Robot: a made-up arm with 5 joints.
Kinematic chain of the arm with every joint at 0, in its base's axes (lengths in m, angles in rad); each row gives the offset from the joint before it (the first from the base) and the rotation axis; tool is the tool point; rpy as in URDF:
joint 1: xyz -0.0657 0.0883 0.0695 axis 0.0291 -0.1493 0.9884
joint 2: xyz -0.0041 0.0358 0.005 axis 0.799 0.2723 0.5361
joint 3: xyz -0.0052 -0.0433 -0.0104 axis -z
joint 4: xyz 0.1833 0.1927 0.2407 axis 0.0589 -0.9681 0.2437
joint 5: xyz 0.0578 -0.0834 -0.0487 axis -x
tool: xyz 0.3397 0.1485 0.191 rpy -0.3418 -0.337 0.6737
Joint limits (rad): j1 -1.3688..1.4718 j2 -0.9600..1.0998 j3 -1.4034..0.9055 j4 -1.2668..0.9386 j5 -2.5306..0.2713
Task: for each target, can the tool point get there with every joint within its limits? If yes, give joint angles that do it. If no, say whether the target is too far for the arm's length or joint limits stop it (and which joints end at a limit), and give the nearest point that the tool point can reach.
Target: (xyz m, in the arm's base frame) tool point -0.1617 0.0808 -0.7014
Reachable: no: joint limits stop it (at a limit: joint 1, joint 2, joint 3, joint 5) | nearest point -0.1808 -0.0698 -0.3297 | short by 0.402 m
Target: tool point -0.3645 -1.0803 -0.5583
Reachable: no: too far | nearest point -0.2305 -0.5831 -0.1817 | short by 0.638 m
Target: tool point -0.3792 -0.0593 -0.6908
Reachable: no: joint limits stop it (at a limit: joint 1, joint 2, joint 3) | nearest point -0.1863 -0.1393 -0.3484 | short by 0.401 m
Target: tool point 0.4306 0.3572 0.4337
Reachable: yes | joints -0.0946 0.5818 -0.7443 0.2867 -2.1388
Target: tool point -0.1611 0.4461 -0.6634
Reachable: no: joint limits stop it (at a limit: joint 2, joint 3, joint 5) | nearest point -0.1628 0.4319 -0.2864 | short by 0.377 m
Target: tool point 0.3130 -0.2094 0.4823
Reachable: yes | joints -0.2610 -0.5600 0.2050 -0.3620 -1.3103
